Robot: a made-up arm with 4 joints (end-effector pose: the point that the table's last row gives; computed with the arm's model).
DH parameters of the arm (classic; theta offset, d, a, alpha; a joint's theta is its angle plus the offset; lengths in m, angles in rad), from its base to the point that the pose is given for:
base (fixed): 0 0.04 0 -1.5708
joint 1: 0 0.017 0.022 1.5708
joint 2: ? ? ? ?
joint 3: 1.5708 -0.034 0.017 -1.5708
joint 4: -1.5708 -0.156 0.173 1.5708
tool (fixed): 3.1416 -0.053 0 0
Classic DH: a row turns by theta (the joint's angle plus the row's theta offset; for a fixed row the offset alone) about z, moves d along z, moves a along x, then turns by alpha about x.
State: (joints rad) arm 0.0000 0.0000 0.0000 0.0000
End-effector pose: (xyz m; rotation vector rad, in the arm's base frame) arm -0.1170 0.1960 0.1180 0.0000 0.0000 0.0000
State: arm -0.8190 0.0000 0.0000 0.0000
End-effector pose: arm -0.1369 0.1960 0.0078 0.0000 -0.8190 0.0000
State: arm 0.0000 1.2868 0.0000 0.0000
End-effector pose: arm -0.1888 -0.0663 0.1180 0.0000 0.0000 1.2868
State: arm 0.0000 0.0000 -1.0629 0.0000
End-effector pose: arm -0.1170 0.1770 0.2903 1.0629 0.0000 0.0000
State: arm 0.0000 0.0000 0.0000 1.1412
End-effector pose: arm 0.0321 0.1960 -0.0084 0.0000 -1.1412 0.0000
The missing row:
joint 2: 1.5708 0.148 0.023 -1.5708
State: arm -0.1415 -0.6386 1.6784 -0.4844
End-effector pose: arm -0.0778 0.1210 0.0199 -1.4173 0.7892 -0.9727
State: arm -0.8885 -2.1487 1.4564 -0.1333
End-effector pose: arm 0.0703 0.1410 0.1071 0.1052 0.9789 -1.7247
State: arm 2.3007 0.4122 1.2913 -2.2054
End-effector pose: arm 0.0152 0.2505 -0.0036 1.4704 -1.7336 -0.4846
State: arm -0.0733 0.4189 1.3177 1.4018
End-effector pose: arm 0.1298 -0.0768 -0.0028 -0.9004 -1.4943 1.2128
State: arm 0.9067 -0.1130 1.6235 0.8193
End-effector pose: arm -0.0244 -0.1414 0.0738 -1.1215 0.1590 1.1767
